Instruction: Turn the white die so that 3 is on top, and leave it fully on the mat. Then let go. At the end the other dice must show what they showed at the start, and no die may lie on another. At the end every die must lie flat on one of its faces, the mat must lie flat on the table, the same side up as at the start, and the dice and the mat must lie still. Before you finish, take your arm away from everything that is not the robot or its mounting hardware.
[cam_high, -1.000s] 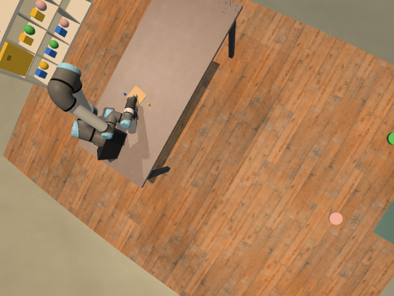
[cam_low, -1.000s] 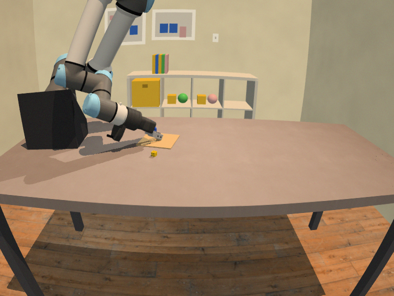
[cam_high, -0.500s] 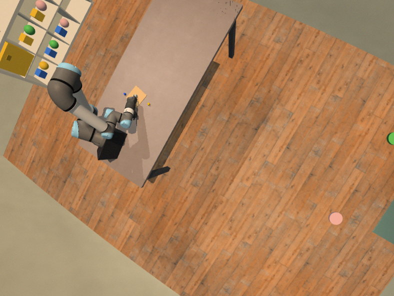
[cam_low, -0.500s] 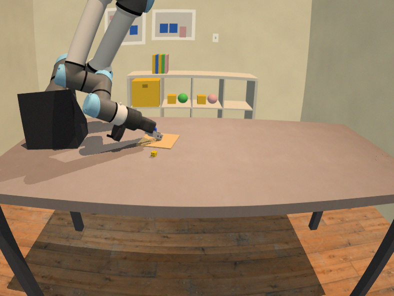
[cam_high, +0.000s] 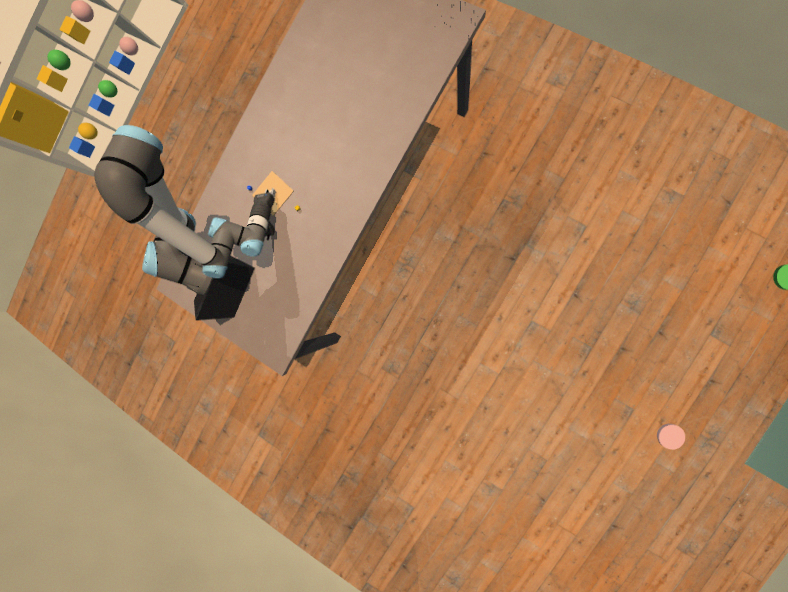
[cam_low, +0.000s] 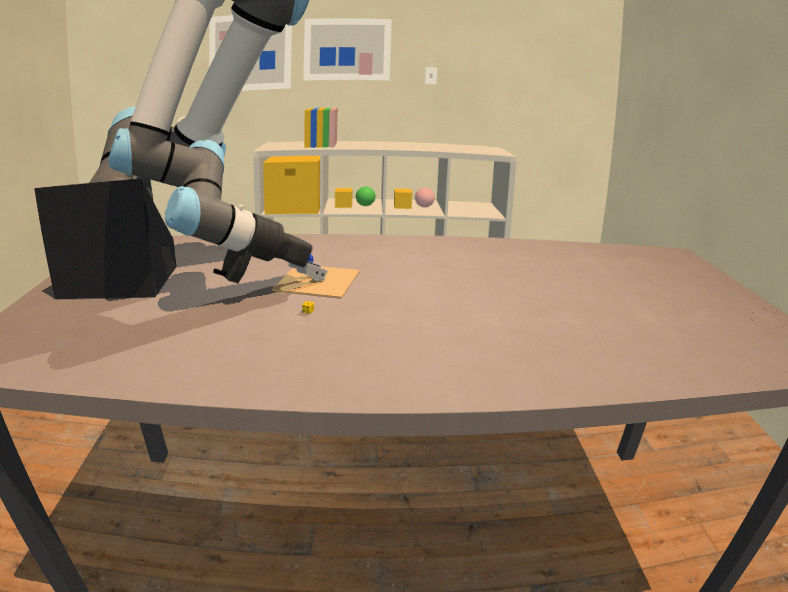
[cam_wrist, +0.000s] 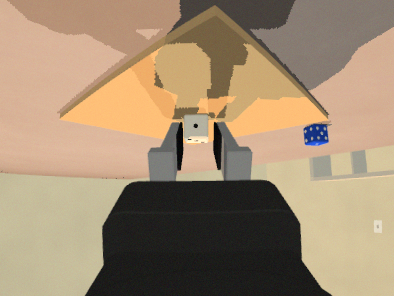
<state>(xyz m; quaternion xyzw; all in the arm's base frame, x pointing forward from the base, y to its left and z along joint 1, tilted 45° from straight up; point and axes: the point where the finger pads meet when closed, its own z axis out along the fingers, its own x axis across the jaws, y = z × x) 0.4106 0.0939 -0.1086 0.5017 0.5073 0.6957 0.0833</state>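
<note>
Now: the white die 1 cm below my hand and 1 cm ahead of it. Round my hand: yellow die (14 cm to the right, 2 cm below, 1 cm behind); mat (2 cm below); blue die (11 cm to the left, 2 cm below, 1 cm behind).
</note>
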